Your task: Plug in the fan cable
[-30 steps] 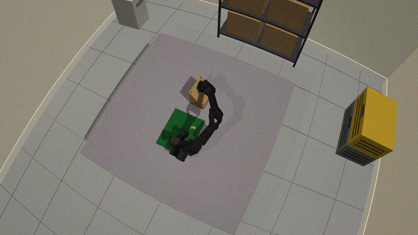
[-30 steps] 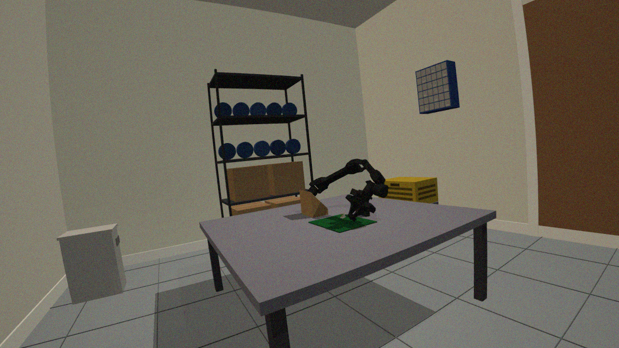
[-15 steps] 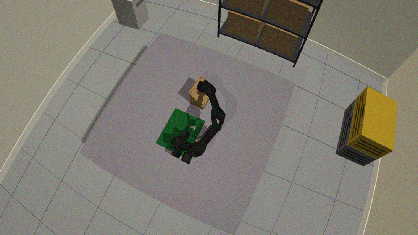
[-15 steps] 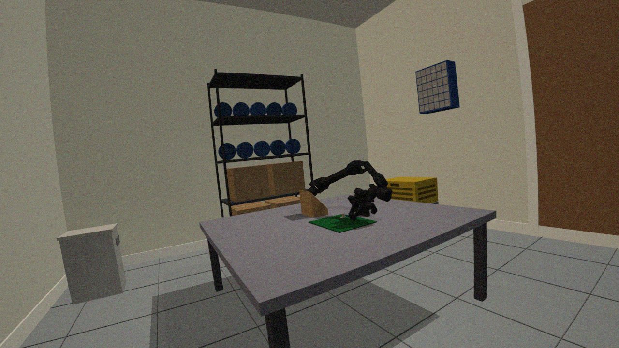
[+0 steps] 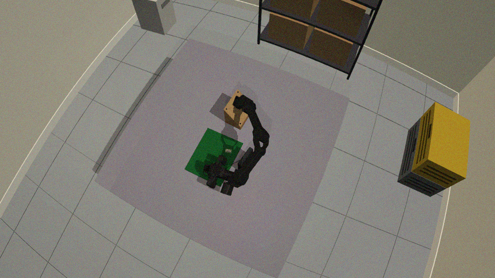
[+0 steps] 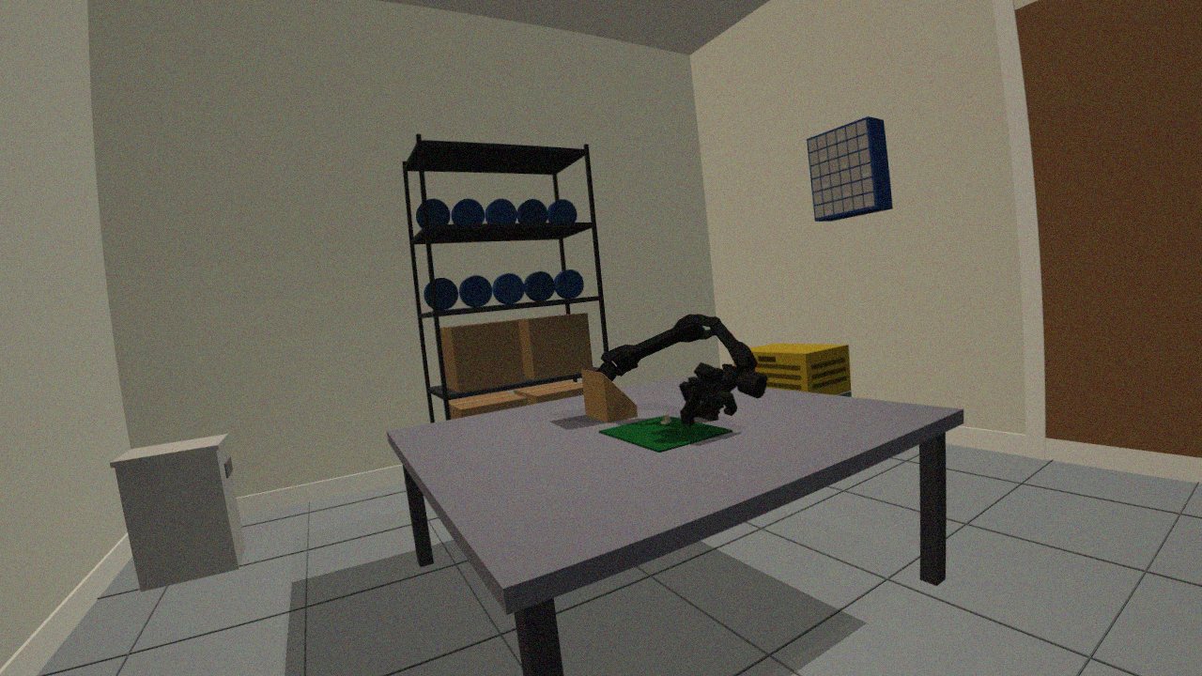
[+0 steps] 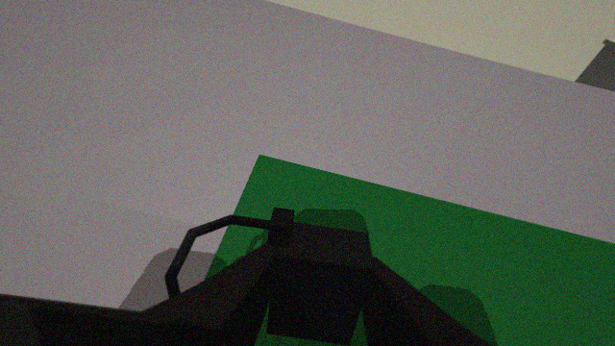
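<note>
My gripper tip is 100 mm past the green board and 80 mm above it. The rest, counted from my gripper tip: black cable: 20 mm ahead, 10 mm to the left; pale fan header: 170 mm behind, 70 mm to the left, 60 mm below; black fan: 130 mm behind, 190 mm to the left.
</note>
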